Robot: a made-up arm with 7 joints.
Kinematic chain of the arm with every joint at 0, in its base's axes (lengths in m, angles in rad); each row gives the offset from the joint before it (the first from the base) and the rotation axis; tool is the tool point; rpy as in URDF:
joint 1: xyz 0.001 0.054 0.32 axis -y
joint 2: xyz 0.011 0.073 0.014 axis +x
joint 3: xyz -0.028 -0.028 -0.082 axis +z
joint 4: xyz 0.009 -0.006 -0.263 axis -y
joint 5: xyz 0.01 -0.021 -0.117 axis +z
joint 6: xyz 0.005 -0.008 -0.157 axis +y
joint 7: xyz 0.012 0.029 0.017 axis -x
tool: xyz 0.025 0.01 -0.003 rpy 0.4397 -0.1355 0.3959
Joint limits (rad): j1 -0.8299..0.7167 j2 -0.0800..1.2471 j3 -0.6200..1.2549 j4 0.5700..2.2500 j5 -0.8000..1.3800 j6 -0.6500..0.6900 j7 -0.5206..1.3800
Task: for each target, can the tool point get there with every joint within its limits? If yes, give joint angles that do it. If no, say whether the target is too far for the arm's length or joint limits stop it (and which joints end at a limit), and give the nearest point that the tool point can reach.
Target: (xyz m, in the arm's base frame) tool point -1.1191 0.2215 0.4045
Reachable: no: too far | nearest point -0.4210 0.2029 -0.0731 | short by 0.846 m
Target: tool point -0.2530 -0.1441 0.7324
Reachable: no: joint limits stop it (at a limit: joint 1, joint 2, joint 3, joint 4, joint 6) | nearest point -0.0327 0.2883 0.4551 | short by 0.559 m
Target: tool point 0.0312 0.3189 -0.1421
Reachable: yes | joints -0.2966 0.0497 0.7534 1.0537 0.5630 0.4016 0.4429
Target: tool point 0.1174 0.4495 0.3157
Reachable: yes | joints 0.4352 0.7558 0.9812 1.8335 0.8489 -0.3286 0.0895
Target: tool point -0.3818 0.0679 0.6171
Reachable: no: joint limits stop it (at a limit: joint 1, joint 2, joint 3, joint 4, joint 6) | nearest point -0.0626 0.3091 0.4488 | short by 0.434 m
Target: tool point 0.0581 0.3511 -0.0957
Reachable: yes | joints -0.4901 0.7294 -0.2243 1.1893 0.5154 -0.0082 0.4176
